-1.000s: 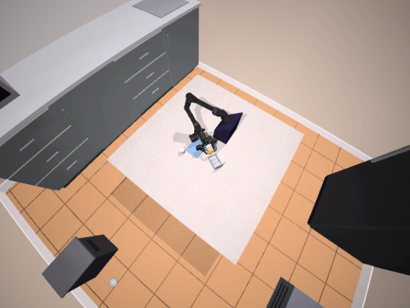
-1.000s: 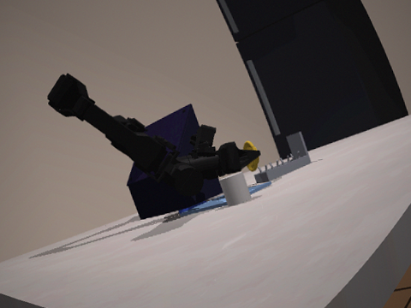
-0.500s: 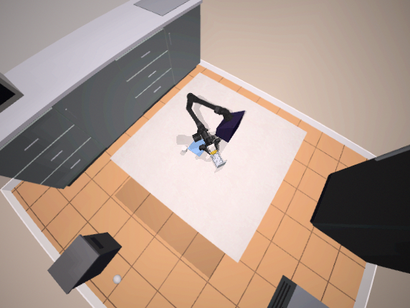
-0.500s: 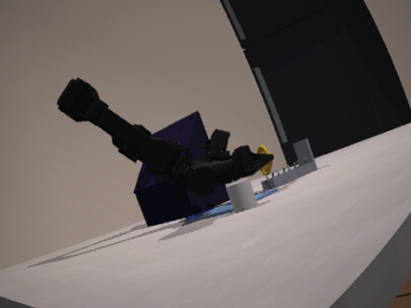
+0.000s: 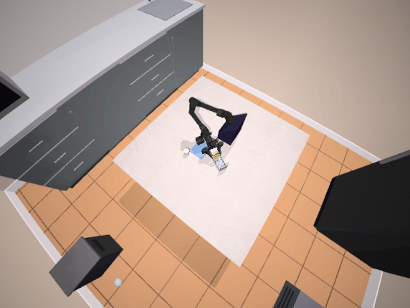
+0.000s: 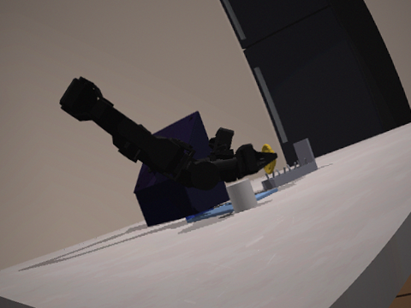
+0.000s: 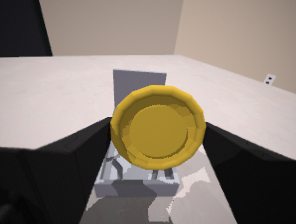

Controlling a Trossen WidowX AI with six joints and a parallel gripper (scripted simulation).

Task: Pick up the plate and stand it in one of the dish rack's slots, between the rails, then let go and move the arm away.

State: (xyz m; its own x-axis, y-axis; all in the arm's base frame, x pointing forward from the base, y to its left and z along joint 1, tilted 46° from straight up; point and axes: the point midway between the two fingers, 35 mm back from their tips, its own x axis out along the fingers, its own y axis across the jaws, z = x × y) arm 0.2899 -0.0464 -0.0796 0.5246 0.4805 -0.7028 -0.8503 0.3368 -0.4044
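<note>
Right now my gripper tip is 4 cm to the right of the grey dish rack, 4 cm above it and 1 cm short of it. Also, from my gripper tip: yellow plate (1 cm to the right); blue spoon (16 cm to the right, 13 cm behind, 6 cm below); pale cup (25 cm to the right, 9 cm ahead, 4 cm below).
</note>
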